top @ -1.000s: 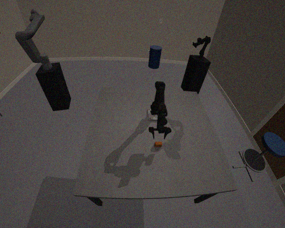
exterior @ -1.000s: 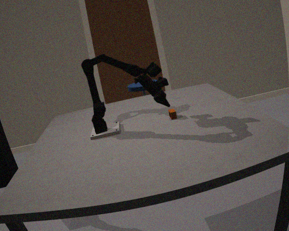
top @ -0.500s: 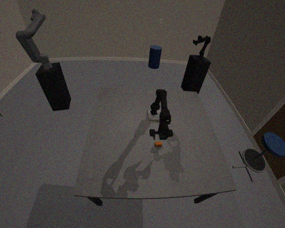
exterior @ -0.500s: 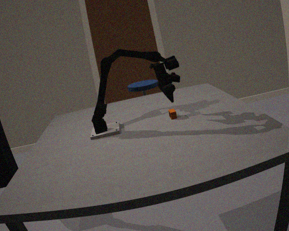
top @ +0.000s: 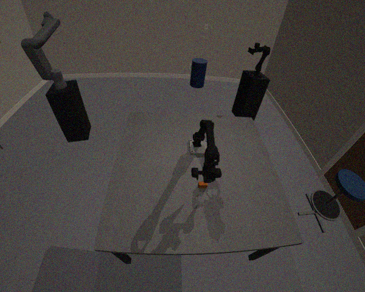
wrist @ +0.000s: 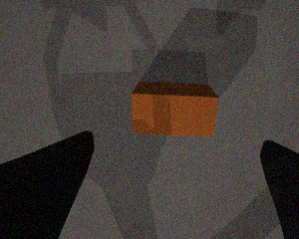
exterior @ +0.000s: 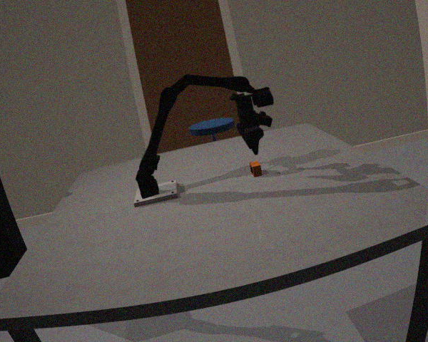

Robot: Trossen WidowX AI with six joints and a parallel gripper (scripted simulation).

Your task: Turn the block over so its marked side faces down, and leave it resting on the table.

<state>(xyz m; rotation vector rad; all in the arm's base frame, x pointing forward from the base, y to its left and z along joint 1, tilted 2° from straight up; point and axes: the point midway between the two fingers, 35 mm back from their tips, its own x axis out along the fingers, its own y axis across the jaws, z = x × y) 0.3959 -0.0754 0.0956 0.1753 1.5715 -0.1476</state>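
The orange block lies 70 mm below my gripper tip and 10 mm behind it.
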